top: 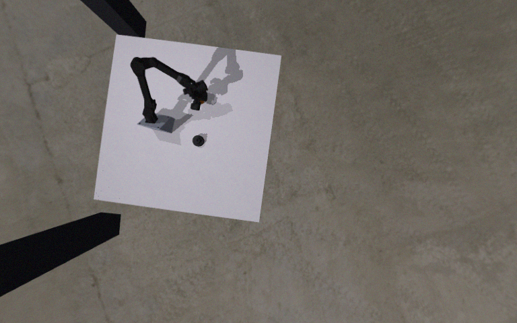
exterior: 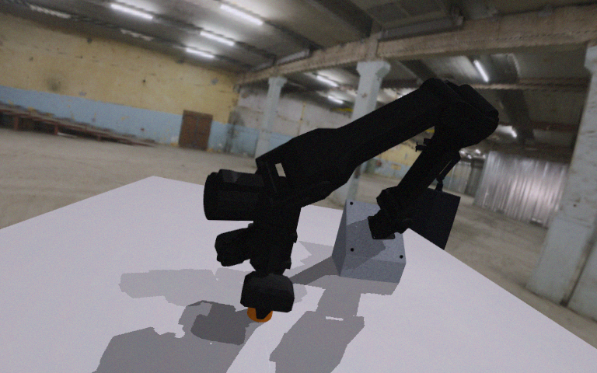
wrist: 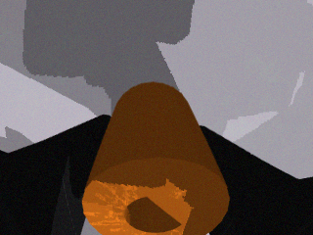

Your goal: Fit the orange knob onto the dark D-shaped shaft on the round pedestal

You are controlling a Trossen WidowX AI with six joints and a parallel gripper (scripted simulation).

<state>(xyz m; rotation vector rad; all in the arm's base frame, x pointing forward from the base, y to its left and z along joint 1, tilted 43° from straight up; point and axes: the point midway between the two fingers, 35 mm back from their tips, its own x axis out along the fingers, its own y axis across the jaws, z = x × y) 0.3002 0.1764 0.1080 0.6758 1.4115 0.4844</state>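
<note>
Now: the dark round pedestal 10 mm ahead of my gripper tip, 310 mm to the right of it and 20 mm above it. Round my gripper tip: orange knob 20 mm above.
</note>
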